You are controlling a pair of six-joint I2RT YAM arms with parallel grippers.
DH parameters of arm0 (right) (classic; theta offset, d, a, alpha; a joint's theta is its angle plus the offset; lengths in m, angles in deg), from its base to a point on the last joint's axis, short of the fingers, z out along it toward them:
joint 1: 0 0.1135 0.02 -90
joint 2: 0 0 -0.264 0
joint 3: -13.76 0 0.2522 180
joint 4: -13.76 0 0.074 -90
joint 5: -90 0 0 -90
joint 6: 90 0.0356 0 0
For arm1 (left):
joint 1: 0 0.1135 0.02 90
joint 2: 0 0 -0.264 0
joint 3: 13.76 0 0.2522 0
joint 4: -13.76 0 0.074 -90
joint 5: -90 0 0 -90
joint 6: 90 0.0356 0 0
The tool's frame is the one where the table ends.
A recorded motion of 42 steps. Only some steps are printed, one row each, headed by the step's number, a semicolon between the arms.
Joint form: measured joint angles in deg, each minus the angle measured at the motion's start. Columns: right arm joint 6, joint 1, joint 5, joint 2, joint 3, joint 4; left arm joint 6, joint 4, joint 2, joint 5, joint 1, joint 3.
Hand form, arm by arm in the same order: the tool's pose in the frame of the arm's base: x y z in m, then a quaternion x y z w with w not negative. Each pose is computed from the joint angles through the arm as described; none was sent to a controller.
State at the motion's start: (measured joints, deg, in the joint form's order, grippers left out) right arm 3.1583 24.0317 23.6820 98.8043 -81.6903 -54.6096; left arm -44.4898 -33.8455 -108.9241 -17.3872 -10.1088 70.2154
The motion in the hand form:
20: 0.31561 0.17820 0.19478 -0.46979 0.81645 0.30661 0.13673; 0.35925 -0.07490 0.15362 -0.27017 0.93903 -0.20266 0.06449
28: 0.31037 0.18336 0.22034 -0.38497 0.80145 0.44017 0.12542; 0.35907 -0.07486 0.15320 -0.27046 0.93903 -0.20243 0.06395
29: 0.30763 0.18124 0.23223 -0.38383 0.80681 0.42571 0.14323; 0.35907 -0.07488 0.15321 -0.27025 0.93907 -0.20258 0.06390
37: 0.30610 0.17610 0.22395 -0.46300 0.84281 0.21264 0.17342; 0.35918 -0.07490 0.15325 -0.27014 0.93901 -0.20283 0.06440
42: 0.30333 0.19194 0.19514 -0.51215 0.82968 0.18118 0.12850; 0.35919 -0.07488 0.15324 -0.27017 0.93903 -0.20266 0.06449
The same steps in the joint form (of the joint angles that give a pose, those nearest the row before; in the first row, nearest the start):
20: -31.67 2.08 12.72 7.19 6.45 11.13; -0.44 0.18 -0.02 -0.07 0.00 -0.04
28: -17.86 2.12 27.65 4.17 6.45 13.92; -0.46 0.20 -0.04 -0.07 0.00 -0.11
29: -16.74 2.14 25.55 2.03 6.45 14.21; -0.44 0.20 -0.04 -0.09 0.00 -0.11
37: -28.61 3.48 0.92 1.60 6.45 10.67; -0.44 0.26 -0.04 -0.09 0.00 -0.11
42: -33.44 6.25 -2.62 6.25 6.45 9.44; -0.44 0.26 -0.04 -0.07 0.00 -0.11

